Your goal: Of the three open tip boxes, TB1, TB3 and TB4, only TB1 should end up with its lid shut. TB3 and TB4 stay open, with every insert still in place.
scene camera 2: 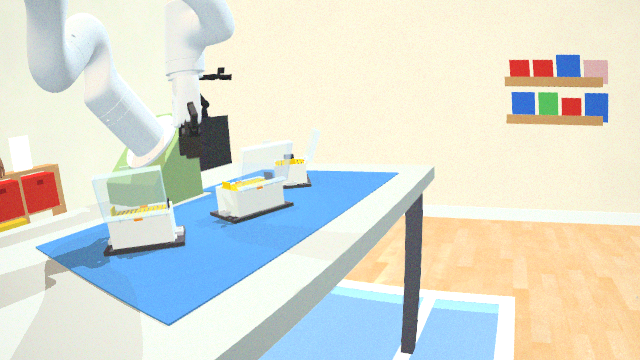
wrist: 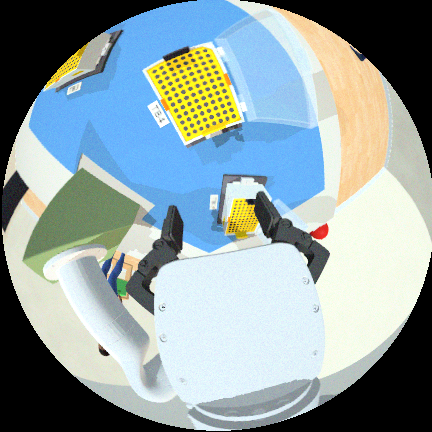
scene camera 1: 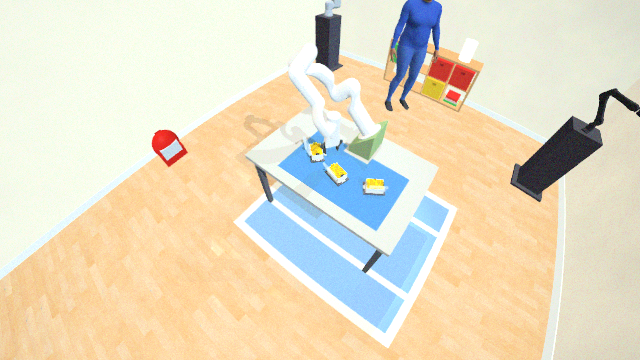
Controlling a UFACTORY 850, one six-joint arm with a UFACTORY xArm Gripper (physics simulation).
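Observation:
TB1 is the white box at the mat's far end; its label is unreadable. Its clear lid stands open. TB4 is the middle box, its clear lid open. TB3 is at the other end, its lid upright. Yellow inserts show in all three. My gripper is open and empty, above the table beside TB1, on the pedestal side. One finger partly covers TB1 in the wrist view.
The boxes stand on a blue mat on a pale table. The green wedge pedestal under my arm's base stands beside the mat, close to the gripper. TB4's raised lid stands between TB4 and the table's long edge.

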